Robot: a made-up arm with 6 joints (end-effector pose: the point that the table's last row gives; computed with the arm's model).
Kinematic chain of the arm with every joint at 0, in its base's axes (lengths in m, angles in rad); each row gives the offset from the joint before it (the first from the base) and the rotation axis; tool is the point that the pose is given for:
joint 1: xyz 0 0 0.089 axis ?
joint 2: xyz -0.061 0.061 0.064 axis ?
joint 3: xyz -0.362 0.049 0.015 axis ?
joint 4: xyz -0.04 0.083 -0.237 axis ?
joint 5: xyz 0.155 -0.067 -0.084 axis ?
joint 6: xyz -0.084 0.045 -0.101 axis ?
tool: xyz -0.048 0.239 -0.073
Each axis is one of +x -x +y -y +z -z.
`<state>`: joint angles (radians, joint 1 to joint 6).
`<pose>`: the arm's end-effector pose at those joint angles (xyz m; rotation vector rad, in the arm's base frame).
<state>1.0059 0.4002 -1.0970 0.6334 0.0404 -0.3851</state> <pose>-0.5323 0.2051 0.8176 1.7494 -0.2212 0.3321</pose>
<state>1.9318 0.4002 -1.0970 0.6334 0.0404 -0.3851</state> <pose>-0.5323 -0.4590 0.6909 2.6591 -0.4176 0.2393</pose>
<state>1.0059 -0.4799 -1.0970 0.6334 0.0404 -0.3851</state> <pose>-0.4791 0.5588 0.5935 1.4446 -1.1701 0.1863</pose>
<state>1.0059 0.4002 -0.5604 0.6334 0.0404 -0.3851</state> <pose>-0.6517 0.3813 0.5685 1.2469 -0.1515 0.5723</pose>
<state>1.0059 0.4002 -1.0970 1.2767 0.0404 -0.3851</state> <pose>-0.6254 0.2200 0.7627 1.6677 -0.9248 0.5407</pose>
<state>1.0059 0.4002 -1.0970 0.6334 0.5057 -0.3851</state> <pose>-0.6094 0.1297 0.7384 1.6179 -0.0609 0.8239</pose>
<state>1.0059 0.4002 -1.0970 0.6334 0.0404 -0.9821</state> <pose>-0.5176 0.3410 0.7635 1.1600 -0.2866 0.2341</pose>
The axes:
joint 1: +x
joint 2: +y
joint 3: -x
joint 4: +z
joint 5: +y
joint 6: +x

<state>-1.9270 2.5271 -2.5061 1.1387 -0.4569 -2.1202</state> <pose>0.4016 -0.4429 -0.1390 1.8885 -0.1244 2.3969</pose>
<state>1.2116 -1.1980 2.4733 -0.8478 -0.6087 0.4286</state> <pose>-0.3727 -0.1033 -0.1951 -1.5125 -0.7152 -1.2907</pose>
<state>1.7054 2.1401 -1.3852 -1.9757 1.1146 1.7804</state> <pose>0.0900 -0.5771 0.2342 -1.6116 1.0768 -2.2016</pose>
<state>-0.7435 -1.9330 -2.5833 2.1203 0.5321 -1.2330</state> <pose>-0.3890 0.0421 -0.4975 -0.8666 2.2113 -0.8786</pose>
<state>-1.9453 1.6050 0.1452 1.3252 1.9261 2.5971</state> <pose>-0.3100 0.0676 -0.3496 0.6055 0.1030 2.8019</pose>
